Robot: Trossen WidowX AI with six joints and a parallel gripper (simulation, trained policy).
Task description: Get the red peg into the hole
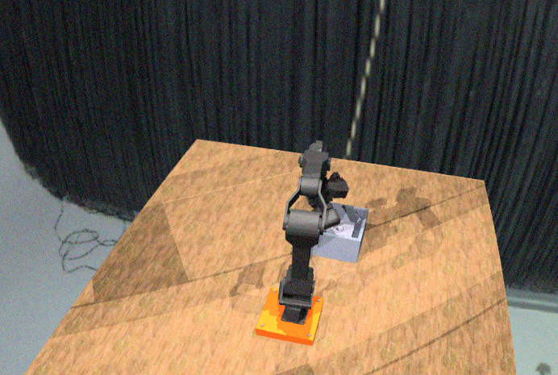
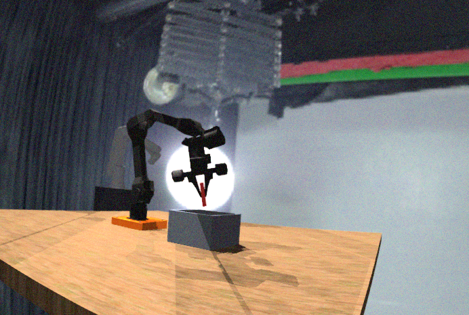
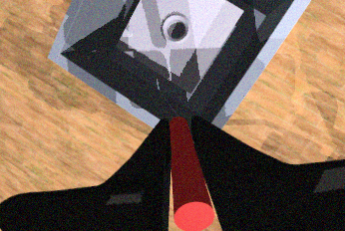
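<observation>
Right now my gripper tip is 100 mm above the plate, 50 mm to the left of it and 50 mm short of it. From my gripper tip the other things lie so: grey box: 110 mm below, 50 mm to the right, 50 mm ahead; red peg: 10 mm to the left, 10 mm behind, 10 mm above.
</observation>
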